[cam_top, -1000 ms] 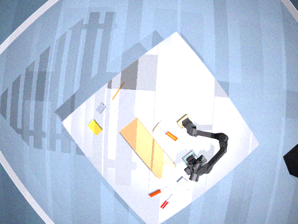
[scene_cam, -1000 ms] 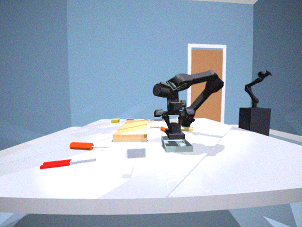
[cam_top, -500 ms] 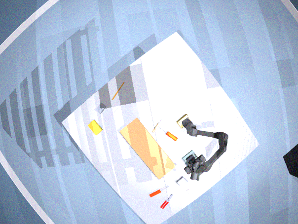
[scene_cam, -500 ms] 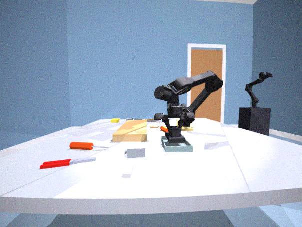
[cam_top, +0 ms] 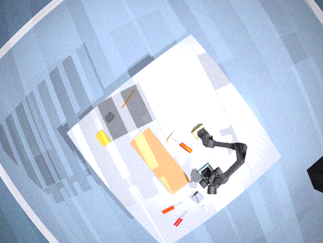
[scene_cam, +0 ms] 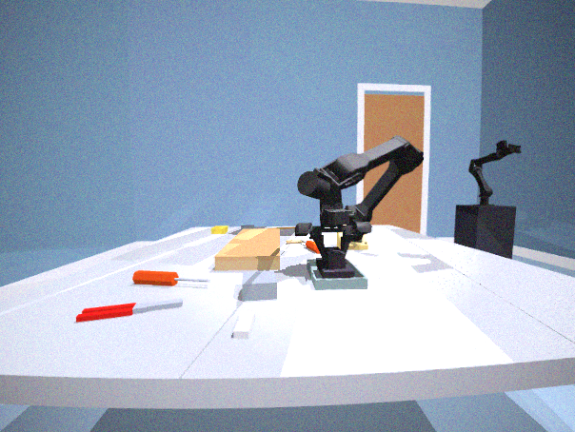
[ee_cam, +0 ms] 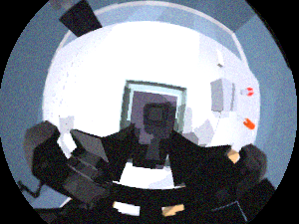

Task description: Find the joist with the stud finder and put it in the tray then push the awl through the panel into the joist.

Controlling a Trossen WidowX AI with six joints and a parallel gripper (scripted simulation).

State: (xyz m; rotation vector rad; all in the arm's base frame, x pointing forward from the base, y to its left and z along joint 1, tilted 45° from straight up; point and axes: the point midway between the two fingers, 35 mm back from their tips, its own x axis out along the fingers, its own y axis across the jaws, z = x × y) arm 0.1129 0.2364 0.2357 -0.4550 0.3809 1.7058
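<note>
Now: gripper tip 20 mm below the dark stud finder and 10 mm to the right of it. From my gripper tip the other things lie so: small white block (240 mm to the left, 160 mm ahead, 30 mm below); grey block (170 mm ahead, 110 mm to the left, 20 mm below); tray (20 mm below, 10 mm to the right).
</note>
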